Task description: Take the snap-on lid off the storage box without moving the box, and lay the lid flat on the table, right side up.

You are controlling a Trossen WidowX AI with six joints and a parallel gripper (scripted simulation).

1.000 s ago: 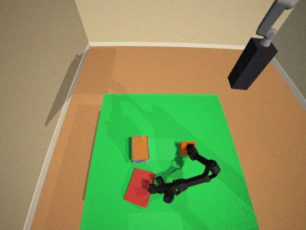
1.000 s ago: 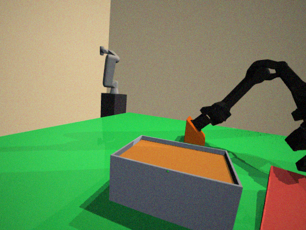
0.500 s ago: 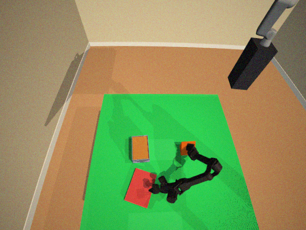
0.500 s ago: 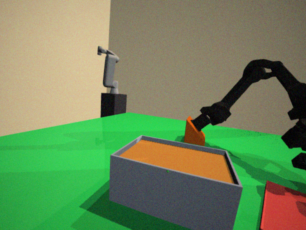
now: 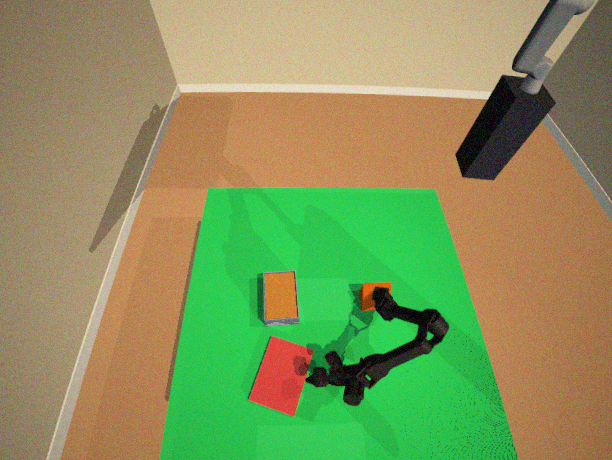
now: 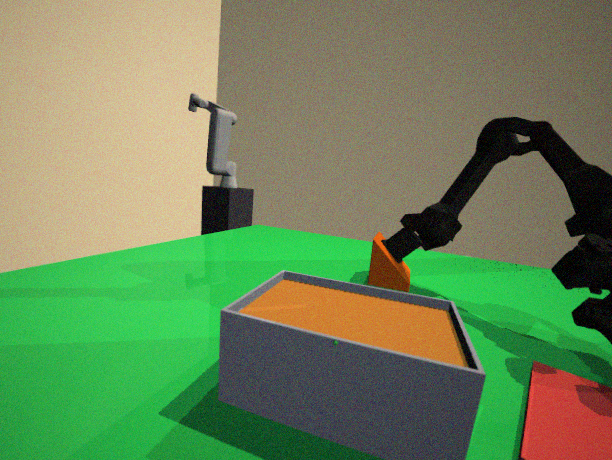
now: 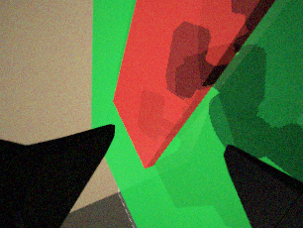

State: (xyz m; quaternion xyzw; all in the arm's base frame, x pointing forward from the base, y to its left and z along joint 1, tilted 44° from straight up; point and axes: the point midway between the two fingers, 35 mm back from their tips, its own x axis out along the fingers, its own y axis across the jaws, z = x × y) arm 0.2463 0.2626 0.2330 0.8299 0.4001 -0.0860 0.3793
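My gripper tip is now 120 mm short of the red lid, 20 mm to the left of it and 50 mm above it. Round my gripper tip: storage box (150 mm ahead, 310 mm to the right, 20 mm below).
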